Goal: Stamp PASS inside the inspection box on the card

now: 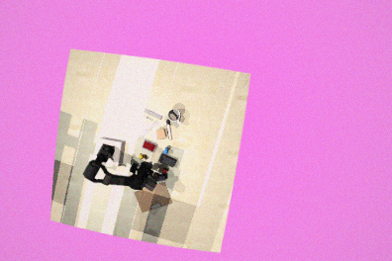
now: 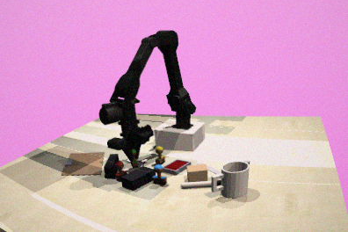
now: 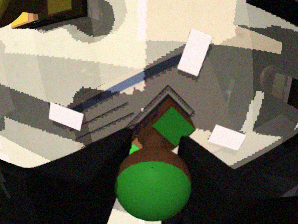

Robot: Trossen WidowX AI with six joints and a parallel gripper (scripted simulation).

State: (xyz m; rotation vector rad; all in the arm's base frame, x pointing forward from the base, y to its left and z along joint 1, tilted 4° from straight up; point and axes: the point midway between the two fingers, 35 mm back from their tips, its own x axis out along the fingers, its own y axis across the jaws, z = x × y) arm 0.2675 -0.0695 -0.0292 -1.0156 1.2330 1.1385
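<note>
My gripper tip is now 3 cm above the white card and 1 cm past it. Round my gripper tip: red-knobbed stamp (11 cm ahead, 2 cm to the left); then green-knobbed stamp (right at my gripper tip); then yellow-knobbed stamp (7 cm to the left, 6 cm behind).
</note>
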